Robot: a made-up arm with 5 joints.
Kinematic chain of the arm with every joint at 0, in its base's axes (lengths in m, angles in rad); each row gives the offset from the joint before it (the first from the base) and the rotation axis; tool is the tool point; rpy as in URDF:
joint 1: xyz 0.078 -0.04 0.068 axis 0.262 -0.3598 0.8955
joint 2: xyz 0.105 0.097 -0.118 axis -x
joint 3: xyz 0 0.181 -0.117 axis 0.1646 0.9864 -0.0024
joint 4: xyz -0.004 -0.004 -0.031 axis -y
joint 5: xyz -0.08 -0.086 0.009 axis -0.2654 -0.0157 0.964
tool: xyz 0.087 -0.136 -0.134 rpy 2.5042 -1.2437 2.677
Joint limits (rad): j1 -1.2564..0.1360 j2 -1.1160..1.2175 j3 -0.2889..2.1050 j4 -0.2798..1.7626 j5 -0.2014..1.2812
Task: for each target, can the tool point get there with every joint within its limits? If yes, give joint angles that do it. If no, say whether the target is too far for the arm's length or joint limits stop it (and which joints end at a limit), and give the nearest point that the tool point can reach.
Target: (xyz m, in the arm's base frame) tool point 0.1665 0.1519 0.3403
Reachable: no: joint limits stop it (at a limit: joint 1, joint 2, joint 3, joint 4, joint 5) | nearest point 0.2085 0.1299 0.0523 | short by 0.292 m
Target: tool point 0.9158 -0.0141 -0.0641
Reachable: no: too far | nearest point 0.4031 0.0358 -0.1507 | short by 0.522 m
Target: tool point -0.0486 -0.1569 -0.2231
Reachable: yes | joints -0.8806 0.7130 1.5743 1.2378 0.3729
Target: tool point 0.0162 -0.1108 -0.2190
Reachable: yes | joints -0.1068 1.0342 1.4548 -0.0828 0.7666
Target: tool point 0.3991 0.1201 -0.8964
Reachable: no: too far | nearest point 0.2275 0.0332 -0.3763 | short by 0.555 m
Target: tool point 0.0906 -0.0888 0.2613
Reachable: no: joint limits stop it (at a limit: joint 1, joint 2, joint 3, joint 4, joint 5) | nearest point 0.0208 0.0227 -0.0247 | short by 0.315 m
